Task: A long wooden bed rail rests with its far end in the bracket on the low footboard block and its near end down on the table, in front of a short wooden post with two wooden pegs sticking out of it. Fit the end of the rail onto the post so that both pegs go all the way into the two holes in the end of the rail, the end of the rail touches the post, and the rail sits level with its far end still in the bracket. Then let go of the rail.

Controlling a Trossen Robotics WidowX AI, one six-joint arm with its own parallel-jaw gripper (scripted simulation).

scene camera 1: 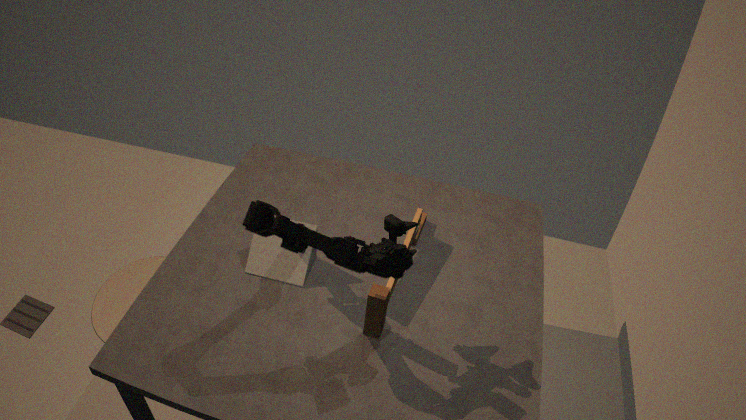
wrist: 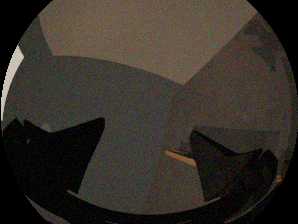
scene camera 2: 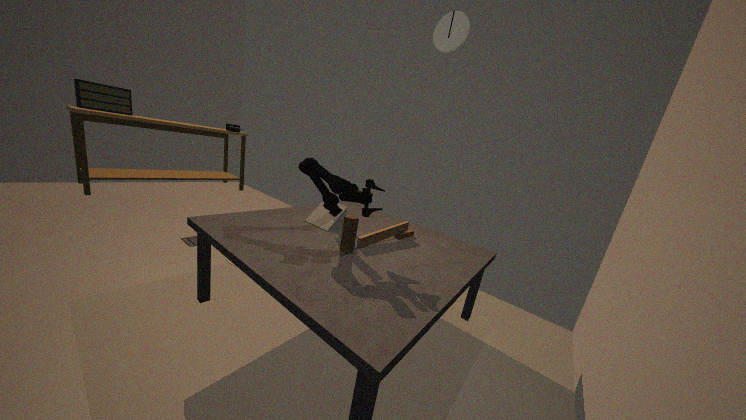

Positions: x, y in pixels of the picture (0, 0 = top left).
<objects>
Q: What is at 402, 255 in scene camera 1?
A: My gripper.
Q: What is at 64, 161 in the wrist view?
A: My gripper.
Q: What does my gripper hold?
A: Nothing.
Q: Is my gripper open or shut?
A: Open.
</objects>
